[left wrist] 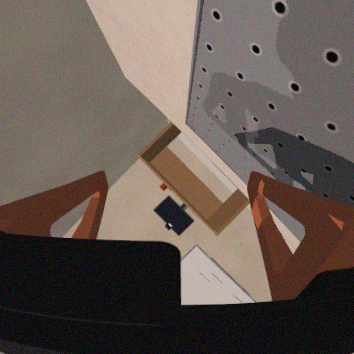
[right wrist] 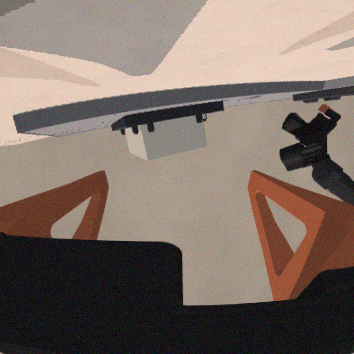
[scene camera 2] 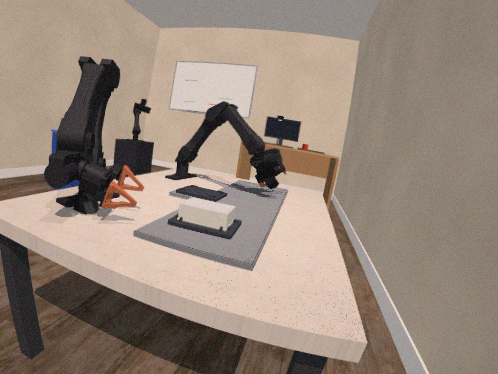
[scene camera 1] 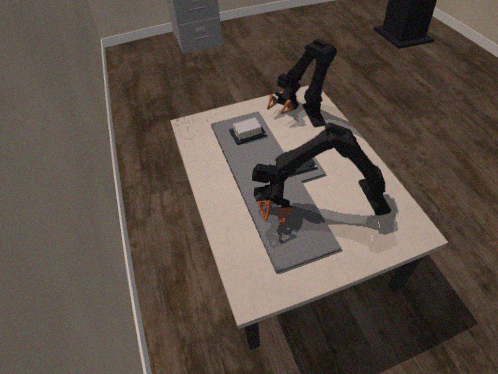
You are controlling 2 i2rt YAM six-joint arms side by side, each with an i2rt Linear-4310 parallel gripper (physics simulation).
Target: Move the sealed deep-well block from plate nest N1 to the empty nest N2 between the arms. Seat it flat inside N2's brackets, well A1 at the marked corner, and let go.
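Frame: origin at the left arm's base, x ahead, y left, z up, level; centimetres.
Where they show: left gripper, fingertip midpoint: (left wrist: 177, 178) (right wrist: 316, 115) (scene camera 2: 277, 179) (scene camera 1: 273, 223); right gripper, fingertip midpoint: (right wrist: 177, 178) (scene camera 2: 140, 196) (scene camera 1: 274, 111); left arm's base, link origin: (scene camera 2: 181, 177) (scene camera 1: 374, 196); right arm's base, link origin: (scene camera 1: 313, 114).
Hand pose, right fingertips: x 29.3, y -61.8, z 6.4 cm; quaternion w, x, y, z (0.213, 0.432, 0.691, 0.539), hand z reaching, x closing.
Things, the pixels of their centre, and the offset from my right fingertips. Level surfaces: height alone.
- white deep-well block, body centre: (right wrist: 160, 135) (scene camera 2: 207, 212) (scene camera 1: 247, 128) dx +16.2, dy +7.8, dz -1.8 cm
- black plate nest N1, body centre: (right wrist: 157, 121) (scene camera 2: 206, 220) (scene camera 1: 247, 131) dx +16.2, dy +7.8, dz -4.0 cm
- black nest N2, body centre: (scene camera 2: 202, 192) (scene camera 1: 296, 162) dx -1.2, dy +35.2, dz -4.2 cm
- grey perforated board, surface height: dz -5.1 cm
- pale table, surface height: dz -6.4 cm
The white deep-well block (scene camera 1: 247, 128) (scene camera 2: 206, 213) (right wrist: 172, 136) sits in the black plate nest N1 (scene camera 1: 240, 141) (scene camera 2: 202, 230) (right wrist: 170, 114), at the upper end of the grey board in scene camera 1. The black nest N2 (scene camera 2: 201, 192) (scene camera 1: 311, 167) stands empty farther back in scene camera 2; the left arm partly hides it in scene camera 1. My right gripper (scene camera 1: 279, 104) (scene camera 2: 131, 192) (right wrist: 177, 178) is open and empty, low over the table beside the board, apart from the block. My left gripper (scene camera 1: 274, 215) (left wrist: 177, 178) is open and empty above the lower part of the board. The marked corner cannot be made out.
The grey perforated board (scene camera 1: 300, 240) (scene camera 2: 165, 235) (left wrist: 230, 30) lies on the pale table (scene camera 1: 225, 280) (scene camera 2: 300, 300). The left arm (scene camera 1: 312, 150) (scene camera 2: 200, 135) reaches over the board near N2. A desk (scene camera 2: 320, 165) (left wrist: 182, 185) stands beyond the table.
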